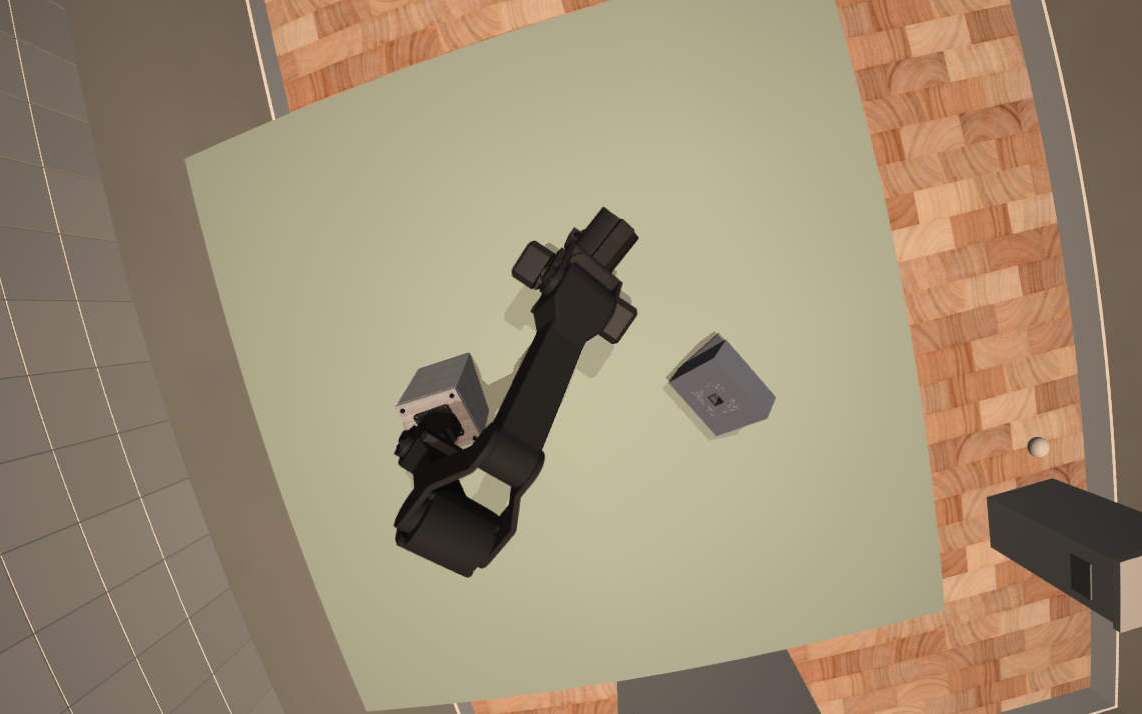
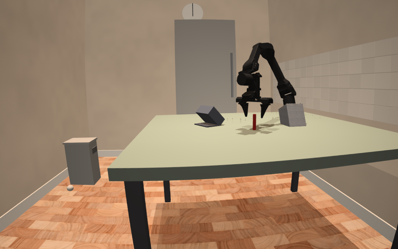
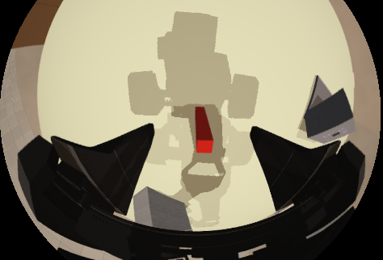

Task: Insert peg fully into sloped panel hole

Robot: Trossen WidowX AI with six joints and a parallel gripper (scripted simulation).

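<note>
Right now the red peg is 60 mm below my hand.
</note>
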